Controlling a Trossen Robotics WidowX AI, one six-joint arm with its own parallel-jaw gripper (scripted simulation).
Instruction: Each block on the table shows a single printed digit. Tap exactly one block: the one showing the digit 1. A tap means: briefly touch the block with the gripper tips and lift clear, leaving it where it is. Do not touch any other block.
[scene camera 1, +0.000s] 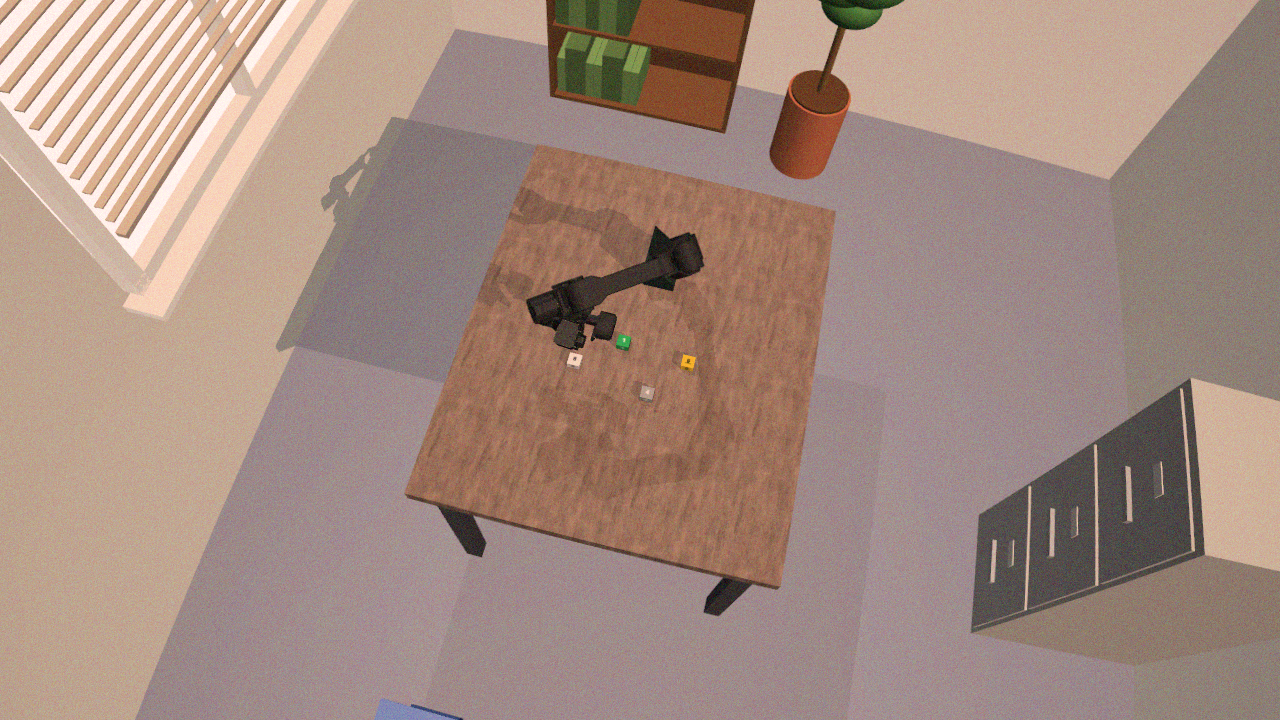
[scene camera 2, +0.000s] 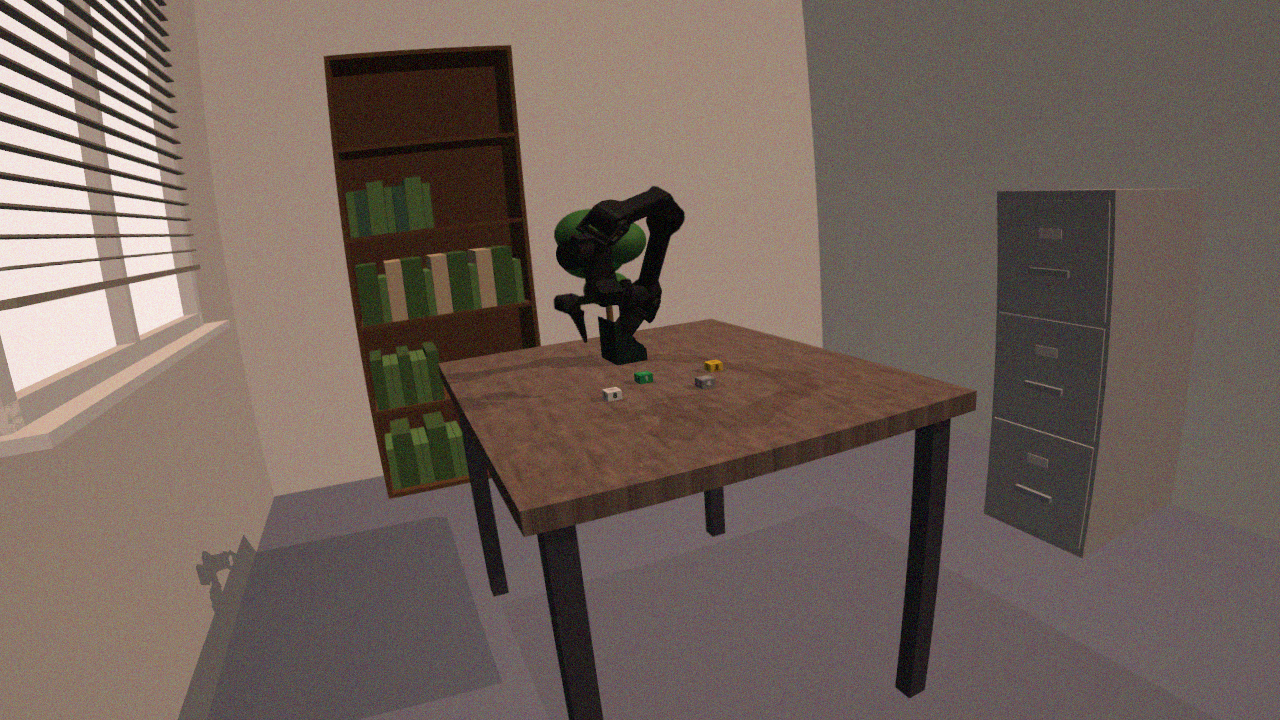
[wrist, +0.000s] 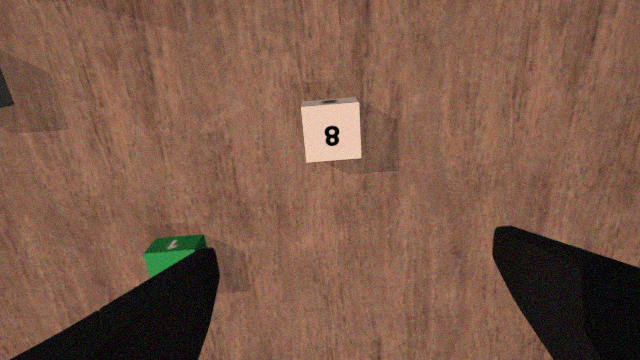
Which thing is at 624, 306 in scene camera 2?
The gripper.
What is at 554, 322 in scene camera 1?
The gripper.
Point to the gripper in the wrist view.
At 353, 251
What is the gripper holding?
Nothing.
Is the gripper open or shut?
Open.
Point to a green block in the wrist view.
165, 251
